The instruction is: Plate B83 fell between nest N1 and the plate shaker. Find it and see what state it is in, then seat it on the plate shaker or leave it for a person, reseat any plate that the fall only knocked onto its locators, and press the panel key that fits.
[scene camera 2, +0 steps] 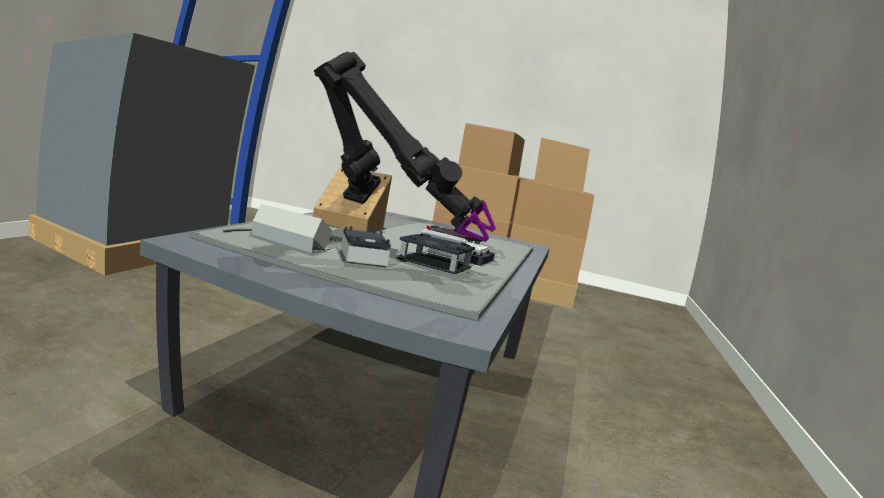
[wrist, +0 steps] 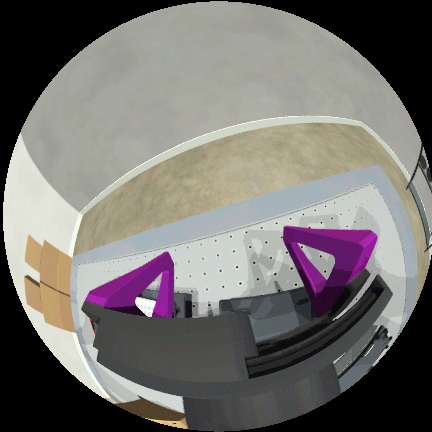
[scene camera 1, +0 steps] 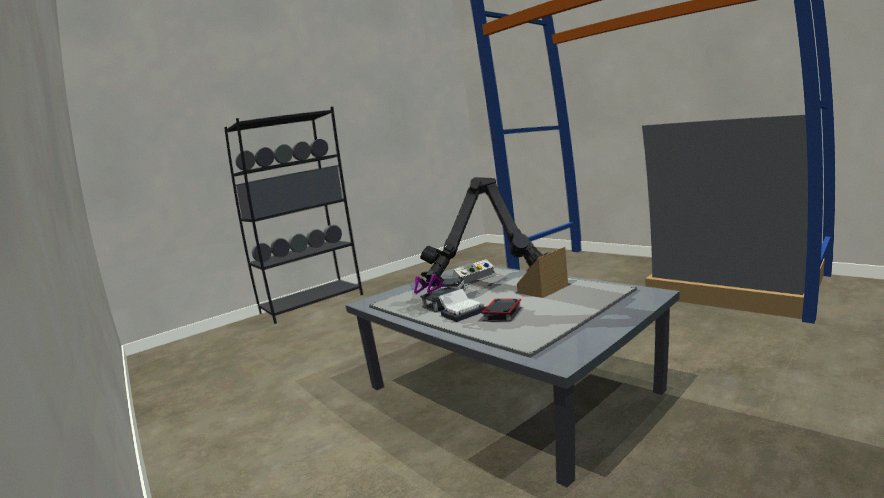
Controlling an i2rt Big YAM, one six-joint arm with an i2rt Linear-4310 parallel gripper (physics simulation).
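Where they show: gripper, fingertip midpoint: (scene camera 2: 491, 235) (wrist: 227, 246) (scene camera 1: 421, 292); arm's base, link origin: (scene camera 2: 362, 189) (scene camera 1: 539, 264).
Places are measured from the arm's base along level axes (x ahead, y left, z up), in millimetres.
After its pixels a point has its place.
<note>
My gripper (scene camera 1: 428, 284) @(x 515, y -224, z -25 mm) (scene camera 2: 482, 223) @(x 515, y -224, z -25 mm) (wrist: 227, 246) @(x 515, y -224, z -25 mm) is open and empty, above the far end of the group of plate holders. White plate-like pieces (scene camera 1: 456, 301) @(x 382, y -157, z -92 mm) lie on a low black base (scene camera 1: 465, 313) @(x 437, y -22, z -104 mm), one part standing tilted; part of the white also shows through a finger in the wrist view. A two-tier dark stand (scene camera 2: 436, 245) @(x 404, y -310, z -69 mm) is beside them, its dark top (wrist: 275, 312) @(x 450, y -257, z -69 mm) partly hidden by the gripper body. A black unit with a red rim (scene camera 1: 502, 306) @(x 325, y 89, z -86 mm) is on the other side. I cannot tell which unit is N1 or the shaker, nor identify B83. The panel (scene camera 1: 475, 270) @(x 72, y -419, z -64 mm) has coloured keys.
The arm stands on a wooden block (scene camera 1: 544, 275) @(x 41, y 68, z -33 mm) (scene camera 2: 352, 207) @(x 9, y -62, z -59 mm). A white block with a dark top piece (scene camera 2: 364, 252) @(x 289, y -468, z -96 mm) is beside the stand, near the sloped back of the panel housing (scene camera 2: 287, 228) @(x 67, y -495, z -83 mm). All stand on a perforated board (scene camera 1: 532, 340) @(x 439, y 376, z -126 mm) on the table (scene camera 1: 566, 366) @(x 506, y 600, z -139 mm).
</note>
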